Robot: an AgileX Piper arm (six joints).
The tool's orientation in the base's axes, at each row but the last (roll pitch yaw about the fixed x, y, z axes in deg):
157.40, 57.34, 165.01
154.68, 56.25, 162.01
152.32, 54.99, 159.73
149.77, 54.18, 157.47
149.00, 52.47, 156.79
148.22, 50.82, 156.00
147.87, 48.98, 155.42
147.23, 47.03, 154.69
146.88, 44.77, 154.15
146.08, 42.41, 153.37
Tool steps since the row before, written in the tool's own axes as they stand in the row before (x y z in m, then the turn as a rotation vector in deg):
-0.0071, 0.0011, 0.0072, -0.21, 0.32, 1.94
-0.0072, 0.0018, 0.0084, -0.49, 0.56, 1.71
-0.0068, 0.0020, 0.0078, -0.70, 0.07, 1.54
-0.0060, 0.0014, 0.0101, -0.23, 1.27, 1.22
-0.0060, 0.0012, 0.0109, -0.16, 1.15, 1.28
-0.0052, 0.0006, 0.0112, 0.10, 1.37, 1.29
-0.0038, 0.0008, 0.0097, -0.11, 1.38, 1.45
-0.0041, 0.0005, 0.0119, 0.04, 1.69, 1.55
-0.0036, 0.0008, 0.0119, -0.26, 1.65, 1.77
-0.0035, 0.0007, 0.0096, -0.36, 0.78, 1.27
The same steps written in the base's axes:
0.0097, 0.0013, 0.0026, 1.74, 0.61, -0.72
0.0108, 0.0020, 0.0022, 1.67, 0.76, -0.32
0.0101, 0.0020, 0.0021, 1.67, 0.21, -0.19
0.0117, 0.0020, 0.0002, 1.09, 1.40, -0.06
0.0123, 0.0019, -0.0006, 1.11, 1.32, -0.18
0.0121, 0.0016, -0.0018, 0.96, 1.59, -0.31
0.0100, 0.0018, -0.0022, 1.21, 1.58, -0.24
0.0119, 0.0020, -0.0036, 1.20, 1.93, -0.29
0.0115, 0.0024, -0.0042, 1.56, 1.86, -0.23
0.0095, 0.0019, -0.0032, 1.22, 0.91, -0.21

